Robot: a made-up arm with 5 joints. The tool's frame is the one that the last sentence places.
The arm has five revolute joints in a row. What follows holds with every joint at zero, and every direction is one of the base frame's. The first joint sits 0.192 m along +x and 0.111 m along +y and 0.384 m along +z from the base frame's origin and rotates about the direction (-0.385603, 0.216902, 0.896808). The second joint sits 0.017 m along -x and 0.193 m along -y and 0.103 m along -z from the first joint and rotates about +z. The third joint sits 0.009 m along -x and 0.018 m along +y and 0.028 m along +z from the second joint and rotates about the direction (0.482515, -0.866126, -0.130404). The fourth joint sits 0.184 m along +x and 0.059 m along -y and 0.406 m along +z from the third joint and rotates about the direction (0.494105, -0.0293, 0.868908). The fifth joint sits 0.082 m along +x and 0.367 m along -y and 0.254 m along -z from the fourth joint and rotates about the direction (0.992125, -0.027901, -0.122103). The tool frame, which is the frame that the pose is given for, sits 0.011 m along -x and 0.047 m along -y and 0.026 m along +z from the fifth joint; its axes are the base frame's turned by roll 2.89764, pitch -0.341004 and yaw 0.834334 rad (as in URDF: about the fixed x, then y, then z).
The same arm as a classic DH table. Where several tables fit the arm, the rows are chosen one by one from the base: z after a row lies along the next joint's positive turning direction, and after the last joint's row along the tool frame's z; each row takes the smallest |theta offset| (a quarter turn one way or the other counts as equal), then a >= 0, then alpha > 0; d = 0 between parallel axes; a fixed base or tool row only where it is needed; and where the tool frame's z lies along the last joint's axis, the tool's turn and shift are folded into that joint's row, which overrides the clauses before.
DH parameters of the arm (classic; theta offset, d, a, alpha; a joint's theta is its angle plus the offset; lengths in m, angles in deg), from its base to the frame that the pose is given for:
base (fixed): 60.64 0.6129 0.1909 -26.26
joint 1: 0 -0.4356 -0.1765 26.26
joint 2: -31.52 0.0841 0.0009 97.49
joint 3: -24.97 0.0001 -0.058 -81.35
joint 4: 59.66 0.188 -0.3685 67.36
joint 5: 4.98 0.2248 -0.0445 59.78
tool (fixed): 41.07 -0.034 0 0

